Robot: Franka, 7 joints.
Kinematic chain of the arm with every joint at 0, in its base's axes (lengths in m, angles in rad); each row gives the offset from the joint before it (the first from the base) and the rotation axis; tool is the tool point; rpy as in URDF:
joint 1: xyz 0 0 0.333 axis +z
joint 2: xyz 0 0 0 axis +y
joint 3: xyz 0 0 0.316 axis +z
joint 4: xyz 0.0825 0 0 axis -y
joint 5: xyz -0.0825 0 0.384 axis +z
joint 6: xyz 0 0 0 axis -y
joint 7: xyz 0.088 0 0 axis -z
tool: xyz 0 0 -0.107 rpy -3.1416 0 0
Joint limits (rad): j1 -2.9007..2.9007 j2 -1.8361..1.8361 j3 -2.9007..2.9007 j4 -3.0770..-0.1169 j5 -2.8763..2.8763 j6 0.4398..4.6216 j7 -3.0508..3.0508
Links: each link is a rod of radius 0.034 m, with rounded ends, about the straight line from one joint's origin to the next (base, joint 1, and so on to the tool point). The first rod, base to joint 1, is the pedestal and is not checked.
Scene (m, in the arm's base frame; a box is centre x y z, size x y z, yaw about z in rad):
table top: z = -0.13
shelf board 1: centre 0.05 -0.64 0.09 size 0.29 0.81 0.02 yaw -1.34
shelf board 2: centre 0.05 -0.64 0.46 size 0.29 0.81 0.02 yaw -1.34
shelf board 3: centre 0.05 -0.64 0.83 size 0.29 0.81 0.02 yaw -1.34
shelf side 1: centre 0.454 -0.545 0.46 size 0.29 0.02 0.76 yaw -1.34
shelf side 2: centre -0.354 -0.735 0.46 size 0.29 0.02 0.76 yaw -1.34
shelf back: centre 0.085 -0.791 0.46 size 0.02 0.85 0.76 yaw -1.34
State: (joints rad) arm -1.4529 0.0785 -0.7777 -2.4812 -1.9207 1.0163 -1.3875
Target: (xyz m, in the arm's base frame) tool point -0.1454 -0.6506 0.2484
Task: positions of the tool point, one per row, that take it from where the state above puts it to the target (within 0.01 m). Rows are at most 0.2 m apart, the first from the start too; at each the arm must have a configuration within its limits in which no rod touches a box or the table.
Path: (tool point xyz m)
1: -0.3336 -0.4150 0.3842
2: -0.2562 -0.5504 0.3341
3: -0.1454 -0.6506 0.2484

